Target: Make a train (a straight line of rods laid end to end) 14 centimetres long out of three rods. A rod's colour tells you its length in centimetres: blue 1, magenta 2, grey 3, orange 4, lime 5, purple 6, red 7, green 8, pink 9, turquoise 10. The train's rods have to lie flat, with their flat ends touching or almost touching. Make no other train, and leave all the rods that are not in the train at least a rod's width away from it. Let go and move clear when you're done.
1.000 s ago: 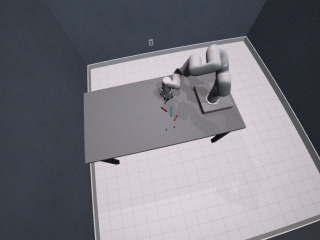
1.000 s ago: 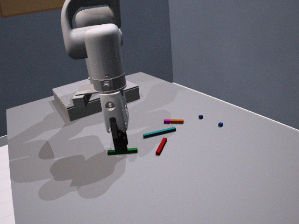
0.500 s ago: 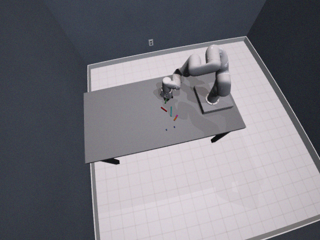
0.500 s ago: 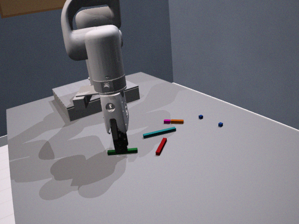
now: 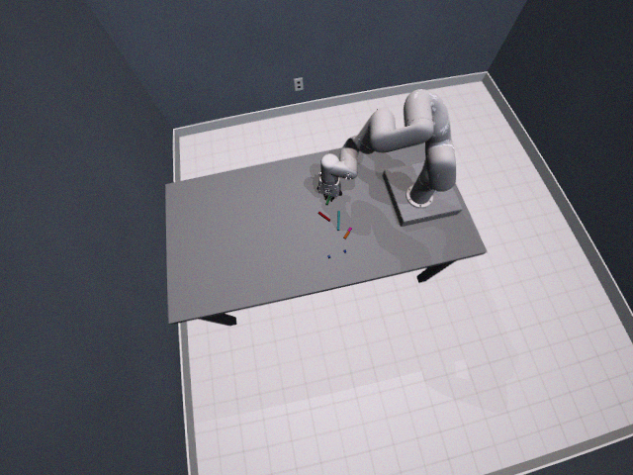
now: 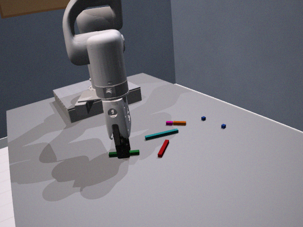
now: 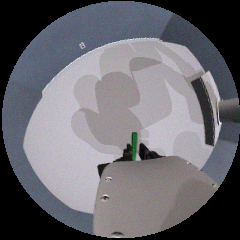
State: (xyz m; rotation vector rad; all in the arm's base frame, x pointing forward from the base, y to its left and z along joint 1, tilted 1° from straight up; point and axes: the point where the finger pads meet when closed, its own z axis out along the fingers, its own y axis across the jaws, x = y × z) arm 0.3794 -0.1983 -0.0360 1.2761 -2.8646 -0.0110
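My gripper is now 20 mm above the green rod. The rest, counted from my hand: red rod (70 mm ahead, 80 mm to the left, 20 mm below); turquoise rod (10 mm ahead, 130 mm to the left, 20 mm below); magenta rod (20 mm behind, 200 mm to the left, 20 mm below).
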